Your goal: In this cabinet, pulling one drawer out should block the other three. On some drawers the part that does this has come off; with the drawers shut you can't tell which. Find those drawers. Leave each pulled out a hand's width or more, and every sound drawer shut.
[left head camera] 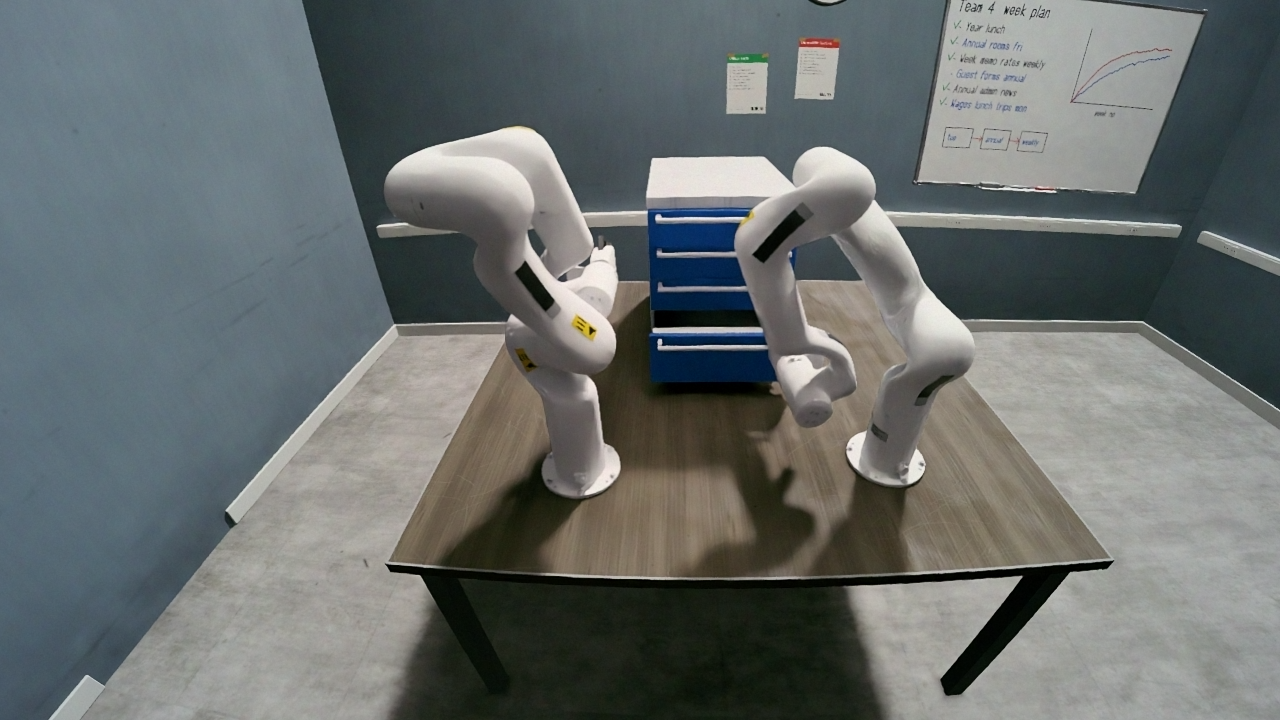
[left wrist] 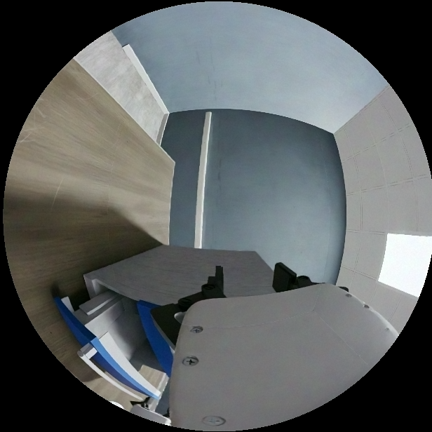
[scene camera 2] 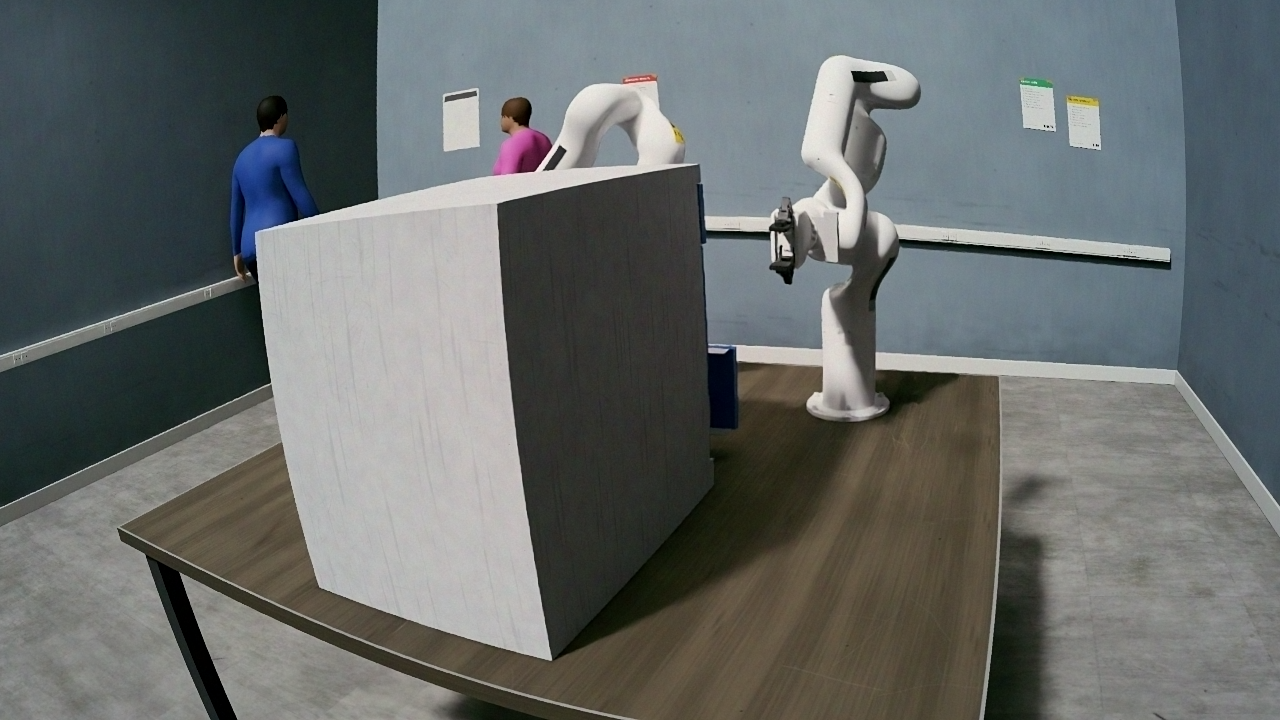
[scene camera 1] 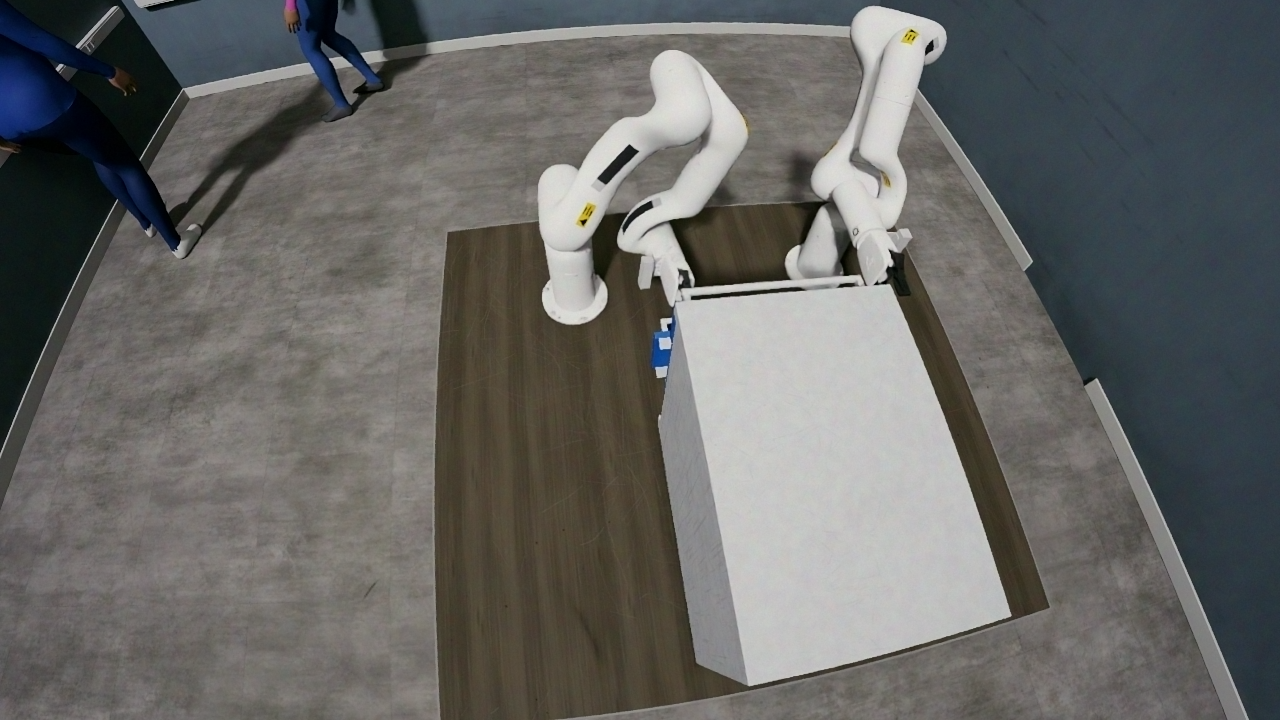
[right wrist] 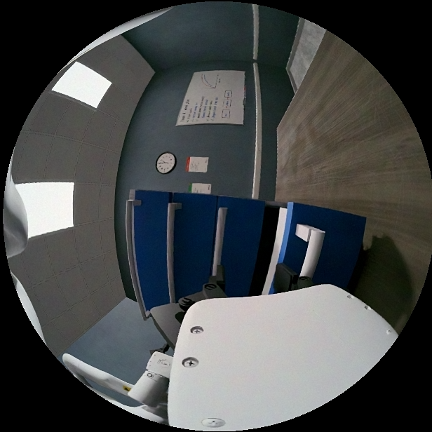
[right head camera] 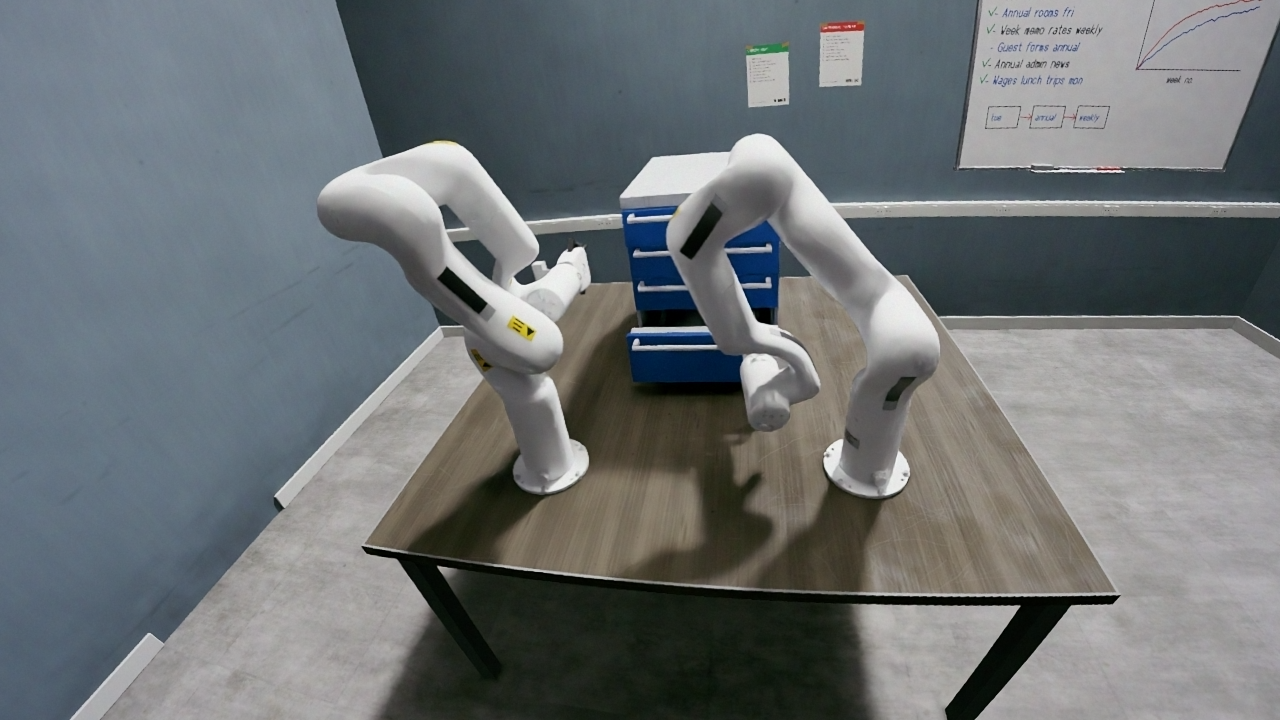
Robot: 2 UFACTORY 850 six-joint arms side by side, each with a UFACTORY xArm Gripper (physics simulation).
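Note:
The cabinet (left head camera: 716, 179) (right head camera: 671, 179) (scene camera 1: 832, 465) (scene camera 2: 393, 402) has four blue drawers with white bar handles. The bottom drawer (left head camera: 711, 365) (right head camera: 684, 364) (scene camera 2: 723, 386) (left wrist: 75, 322) (right wrist: 345, 240) is pulled out, with a dark gap above its front. The top drawer (left head camera: 698, 234) (right wrist: 150, 230), second drawer (left head camera: 698, 268) (right wrist: 195, 240) and third drawer (left head camera: 698, 300) (right wrist: 245, 235) look shut. My right gripper (right wrist: 249, 276) is open in front of the cabinet, near the third and bottom drawers. My left gripper (scene camera 2: 782, 240) (left wrist: 248, 276) is open and empty, beside the cabinet's front.
The cabinet stands on a wooden table (left head camera: 680, 537) (scene camera 1: 537, 492). My right arm (left head camera: 778, 268) hangs over the cabinet's front and hides part of the drawers in both head views. Two people (scene camera 2: 268, 179) (scene camera 2: 523, 147) are in the room behind the cabinet in scene camera 2.

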